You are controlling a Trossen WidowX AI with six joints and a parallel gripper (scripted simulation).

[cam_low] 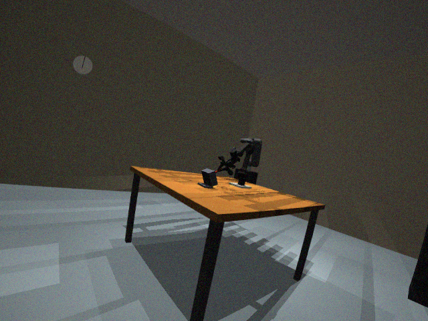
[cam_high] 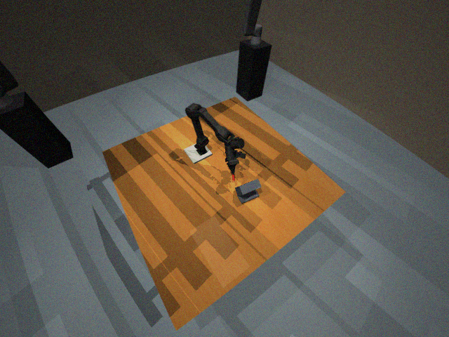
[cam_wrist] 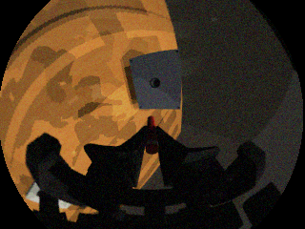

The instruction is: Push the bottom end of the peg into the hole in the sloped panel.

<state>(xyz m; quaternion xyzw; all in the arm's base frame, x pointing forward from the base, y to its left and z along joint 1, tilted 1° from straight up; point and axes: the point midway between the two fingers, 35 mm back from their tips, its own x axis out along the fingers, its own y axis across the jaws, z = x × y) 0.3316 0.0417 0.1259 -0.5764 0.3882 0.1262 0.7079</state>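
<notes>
My gripper tip is 10 cm short of the grey sloped panel, 5 cm above it and 4 cm to the right of it. The rest, counted from my gripper tip: dark red peg (1 cm behind, 1 cm above).
</notes>
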